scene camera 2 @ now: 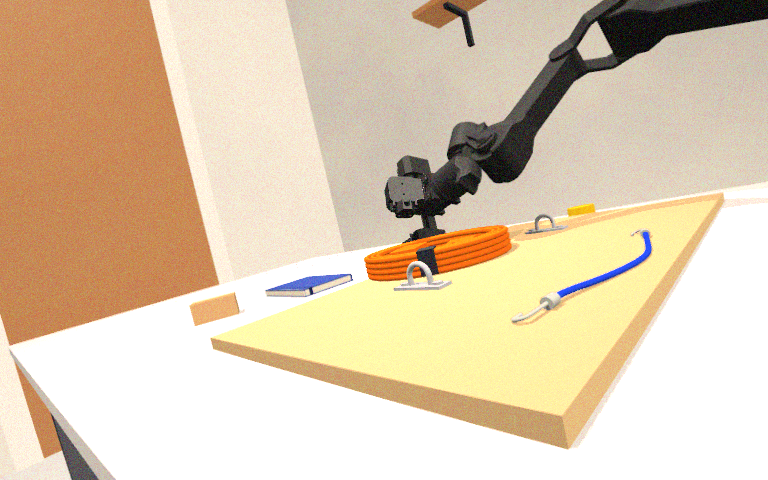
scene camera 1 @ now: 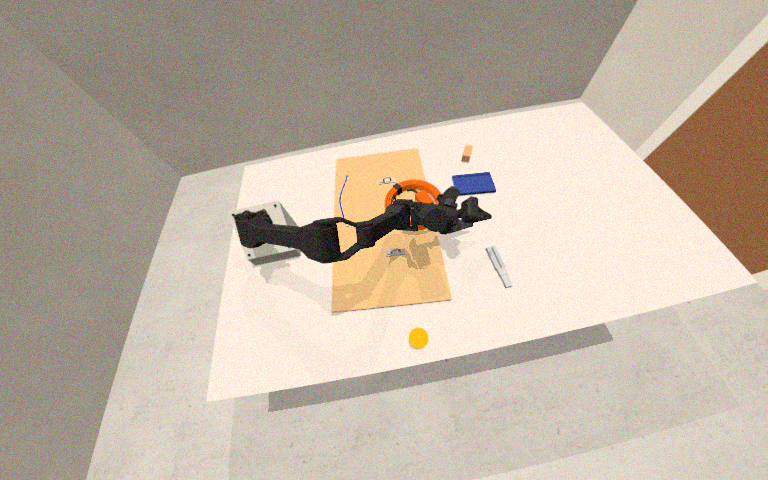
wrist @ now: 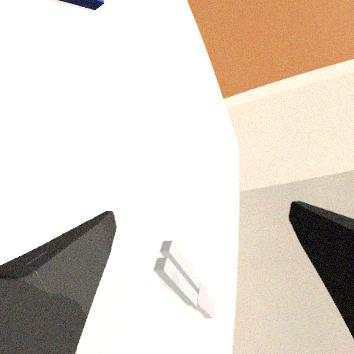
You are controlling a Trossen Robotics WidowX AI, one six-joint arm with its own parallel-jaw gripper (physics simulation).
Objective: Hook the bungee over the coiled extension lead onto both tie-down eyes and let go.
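Places are measured from the arm's base along level axes (x back, y left, z down), in centimetres.
Pixels of known places: gripper, fingertip midpoint: (scene camera 2: pixel 397 224) (scene camera 1: pixel 481 221) (wrist: pixel 202 214); arm's base, origin of the base link: (scene camera 1: pixel 260 222).
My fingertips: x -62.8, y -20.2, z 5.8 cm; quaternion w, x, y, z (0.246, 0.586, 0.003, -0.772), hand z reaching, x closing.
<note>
For each thing: its top centre in the pictures, then the offset to it from my fingertips. Level surfaces: height alone.
- blue bungee, middle of its top: (scene camera 2: pixel 621 255) (scene camera 1: pixel 343 196) dx +37.4, dy +29.9, dz +4.9 cm
- wooden board, its level: dz +5.6 cm
- orange coiled extension lead, middle of its top: (scene camera 2: pixel 433 240) (scene camera 1: pixel 413 200) dx +15.2, dy +16.5, dz +2.6 cm
- blue book, middle of its top: (scene camera 2: pixel 306 282) (scene camera 1: pixel 473 182) dx -8.7, dy +18.4, dz +5.6 cm
- small wooden block, middle of its top: (scene camera 2: pixel 212 298) (scene camera 1: pixel 467 150) dx -13.5, dy +32.4, dz +3.8 cm
- pale two-pronged item, middle of its top: (wrist: pixel 196 287) (scene camera 1: pixel 500 265) dx -0.5, dy -12.8, dz +5.6 cm
- yellow disc, middle of its top: (scene camera 2: pixel 580 206) (scene camera 1: pixel 418 337) dx +29.3, dy -23.5, dz +4.9 cm
A blue bungee (scene camera 1: pixel 340 198) (scene camera 2: pixel 601 277) with a metal hook at each end lies on the wooden board (scene camera 1: pixel 362 169) (scene camera 2: pixel 396 350), on the robot base's side. The orange coiled extension lead (scene camera 1: pixel 416 184) (scene camera 2: pixel 470 257) lies between two metal tie-down eyes: one eye (scene camera 1: pixel 387 182) (scene camera 2: pixel 421 286) is nearer camera 2, the other eye (scene camera 1: pixel 395 253) (scene camera 2: pixel 546 229) is farther off. Both eyes are apart from the bungee. My gripper (scene camera 1: pixel 481 218) (wrist: pixel 202 214) is open and empty, beyond the coil from the base. The coil partly hides its fingers in the second scene view.
A blue book (scene camera 1: pixel 474 183) (scene camera 2: pixel 310 284) (wrist: pixel 85 4) and a small wooden block (scene camera 1: pixel 466 153) (scene camera 2: pixel 215 309) lie beyond the board. A pale two-pronged item (scene camera 1: pixel 498 266) (wrist: pixel 185 280) lies near the gripper. A yellow disc (scene camera 1: pixel 418 337) (scene camera 2: pixel 581 210) lies near a table edge.
</note>
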